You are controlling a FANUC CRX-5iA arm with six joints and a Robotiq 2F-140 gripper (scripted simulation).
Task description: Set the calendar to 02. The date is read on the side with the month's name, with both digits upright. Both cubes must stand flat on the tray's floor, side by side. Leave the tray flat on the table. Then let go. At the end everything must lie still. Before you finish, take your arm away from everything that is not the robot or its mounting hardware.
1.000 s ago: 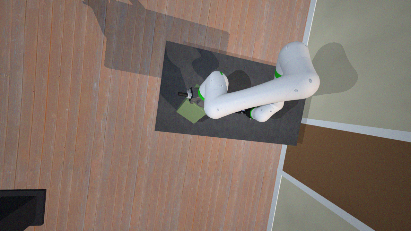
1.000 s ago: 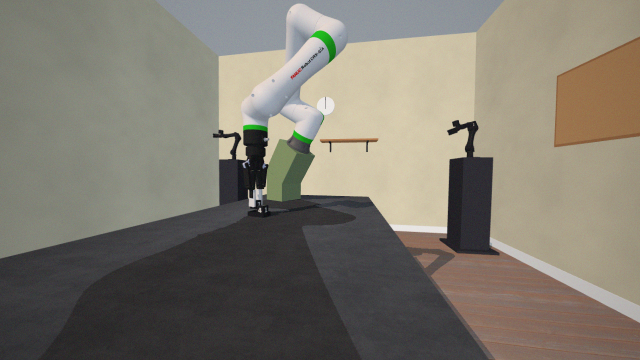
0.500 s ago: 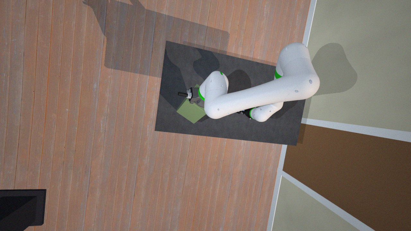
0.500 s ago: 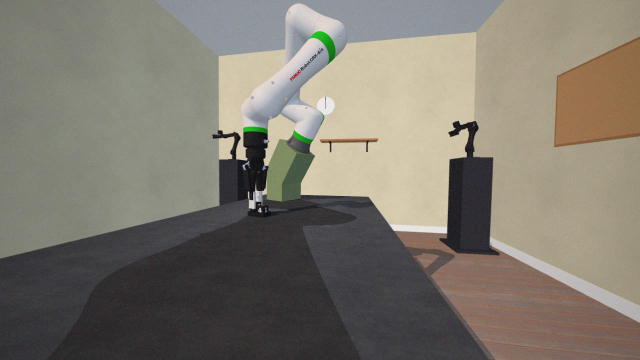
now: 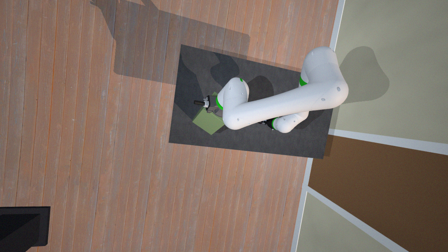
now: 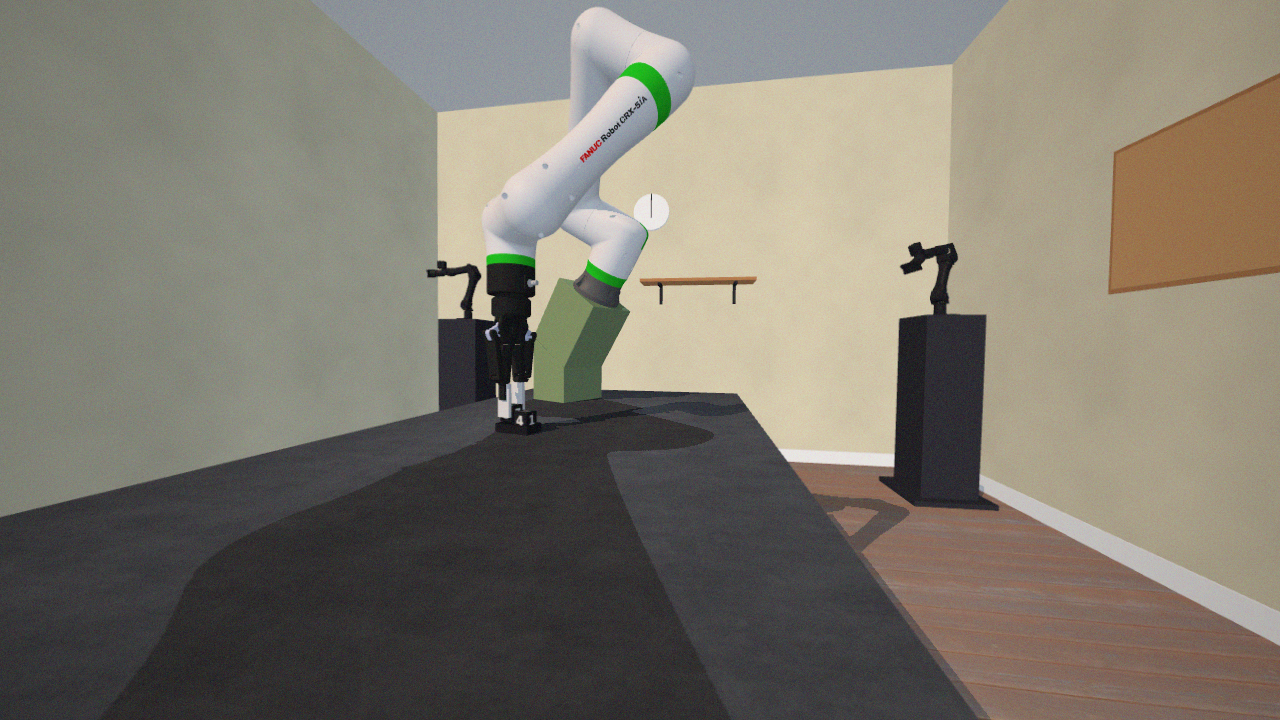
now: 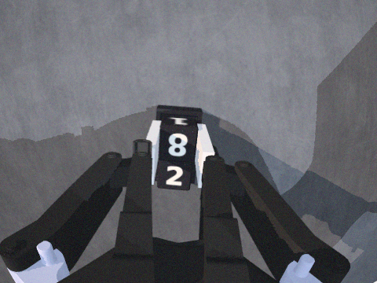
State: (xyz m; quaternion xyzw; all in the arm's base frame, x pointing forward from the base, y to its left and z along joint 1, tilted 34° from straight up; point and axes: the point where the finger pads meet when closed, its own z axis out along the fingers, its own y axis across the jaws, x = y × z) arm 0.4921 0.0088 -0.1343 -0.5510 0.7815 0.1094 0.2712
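Now: the black number cube 40 mm below my hand, 30 mm to the left of it and 10 mm ahead of it. Round my hand: black tray: 50 mm below, 20 mm to the left.
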